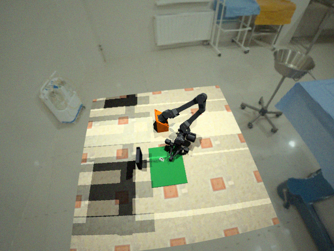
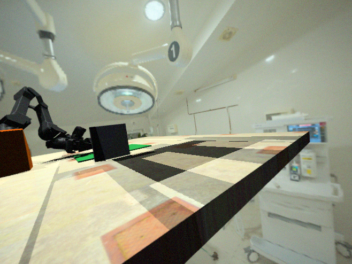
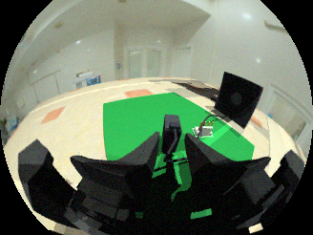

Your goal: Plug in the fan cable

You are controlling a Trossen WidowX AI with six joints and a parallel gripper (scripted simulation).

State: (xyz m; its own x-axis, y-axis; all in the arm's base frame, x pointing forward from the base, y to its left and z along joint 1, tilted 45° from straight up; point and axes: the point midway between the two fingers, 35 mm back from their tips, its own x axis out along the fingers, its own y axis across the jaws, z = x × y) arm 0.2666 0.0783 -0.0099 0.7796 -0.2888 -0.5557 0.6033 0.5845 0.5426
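My gripper tip is 10 mm short of the cable plug, 10 mm to the left of it and 10 mm above it. From my gripper tip the other things lie so: white four-pin header (80 mm to the right, 30 mm below); then green board (40 mm ahead, 50 mm to the right, 50 mm below); then black fan (20 mm behind, 220 mm to the right, 20 mm above).
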